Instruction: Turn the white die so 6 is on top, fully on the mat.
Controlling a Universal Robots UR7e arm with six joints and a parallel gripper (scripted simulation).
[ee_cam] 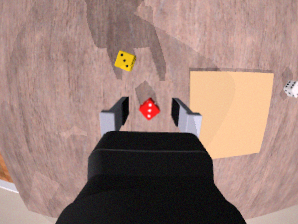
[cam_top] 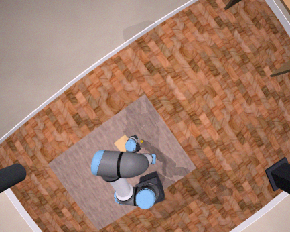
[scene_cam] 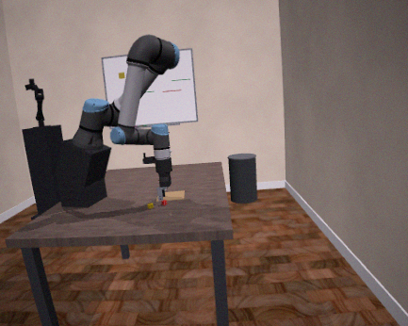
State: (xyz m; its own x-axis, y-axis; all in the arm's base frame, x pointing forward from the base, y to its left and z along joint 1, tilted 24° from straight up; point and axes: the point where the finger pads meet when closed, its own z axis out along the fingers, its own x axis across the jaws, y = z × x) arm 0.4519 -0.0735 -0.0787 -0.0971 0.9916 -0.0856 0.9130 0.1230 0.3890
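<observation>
Now: hand 1 cm short of the red die and 4 cm above it. From my hand the other things lie so: yellow die 5 cm behind, 4 cm to the right, 4 cm below; white die 6 cm behind, 23 cm to the left, 4 cm below; tan mat 1 cm ahead, 13 cm to the left, 5 cm below.
</observation>
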